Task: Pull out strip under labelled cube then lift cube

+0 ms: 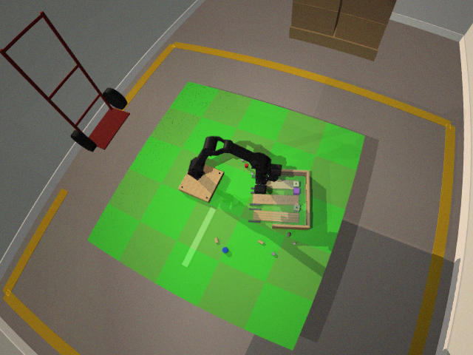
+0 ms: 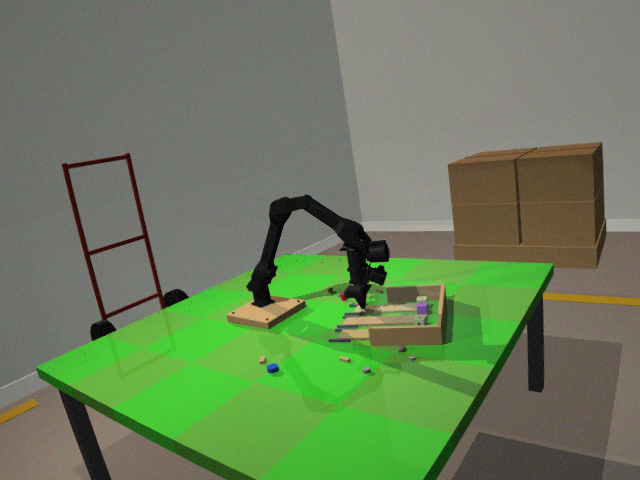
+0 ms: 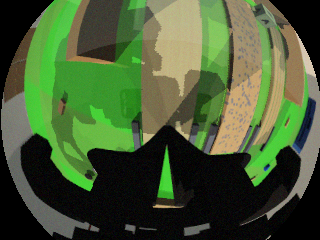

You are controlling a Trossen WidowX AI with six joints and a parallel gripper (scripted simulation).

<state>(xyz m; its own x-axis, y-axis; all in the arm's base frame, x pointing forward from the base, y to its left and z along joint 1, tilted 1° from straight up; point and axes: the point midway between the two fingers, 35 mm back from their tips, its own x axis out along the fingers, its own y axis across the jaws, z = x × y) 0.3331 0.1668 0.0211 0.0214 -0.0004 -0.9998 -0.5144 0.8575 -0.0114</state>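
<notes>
Now: the pale wooden strip 8 cm ahead of my gripper tip and 5 cm to the left of it. Also, from my gripper tip: blue disc (6 cm ahead, 42 cm to the right); red piece (13 cm behind, 4 cm to the left).
</notes>
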